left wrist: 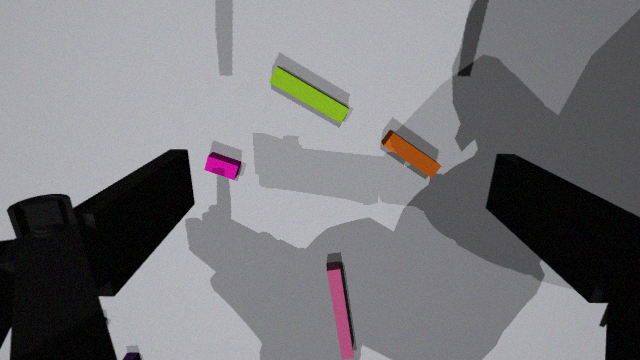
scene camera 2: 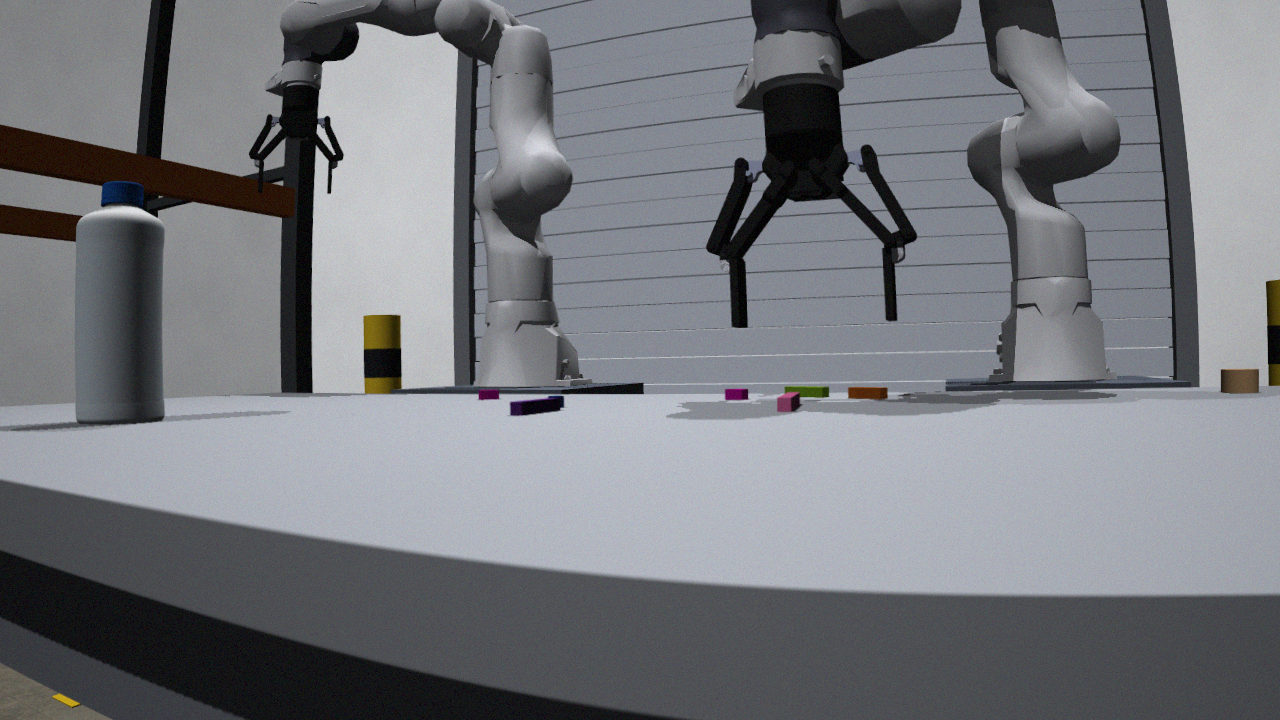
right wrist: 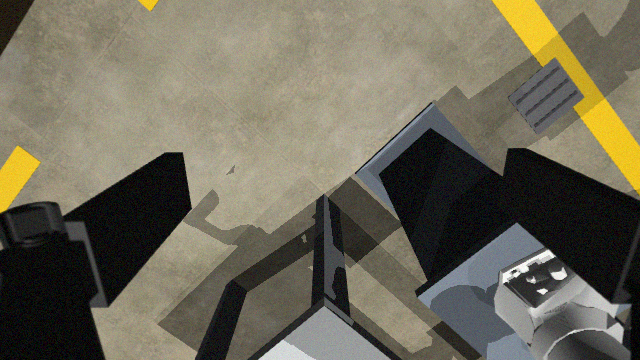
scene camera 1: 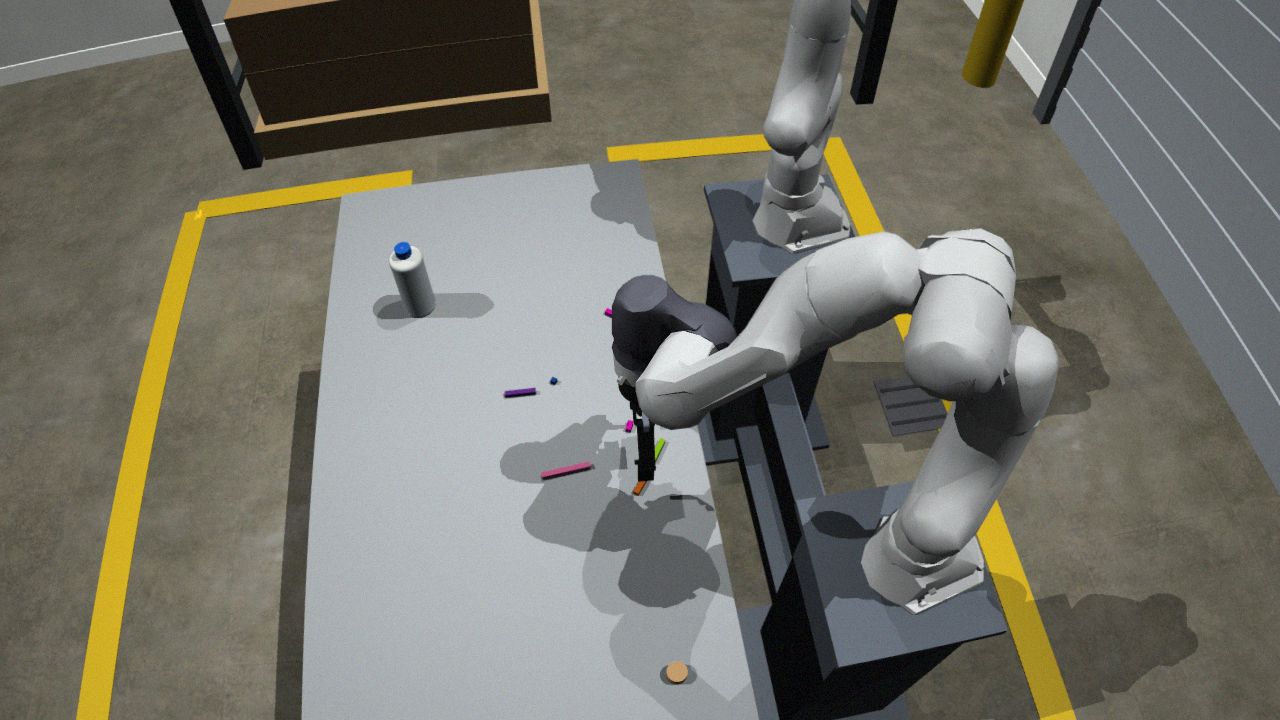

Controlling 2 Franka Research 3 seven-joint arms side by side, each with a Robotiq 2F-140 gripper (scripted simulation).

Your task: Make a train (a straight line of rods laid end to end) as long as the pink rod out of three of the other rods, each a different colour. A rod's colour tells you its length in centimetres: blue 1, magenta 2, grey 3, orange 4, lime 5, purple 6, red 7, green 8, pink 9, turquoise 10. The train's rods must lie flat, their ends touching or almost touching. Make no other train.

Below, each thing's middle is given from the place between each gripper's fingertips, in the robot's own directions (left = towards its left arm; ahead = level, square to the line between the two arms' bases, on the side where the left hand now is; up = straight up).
Scene:
The pink rod (left wrist: 333,268) is 14 cm ahead of my left hand (scene camera 2: 814,323) and 7 cm below it. The rest, counted from my left hand: lime rod (left wrist: 281,78): 3 cm behind, 1 cm to the right, 7 cm below; then orange rod (left wrist: 392,141): 1 cm ahead, 5 cm to the left, 7 cm below.
Now: the lime rod 109 cm to the left of my right hand (scene camera 2: 294,191), 41 cm below it and 39 cm ahead of it. From my right hand the other things lie so: orange rod 116 cm to the left, 43 cm ahead, 41 cm below; pink rod 111 cm to the left, 56 cm ahead, 41 cm below.

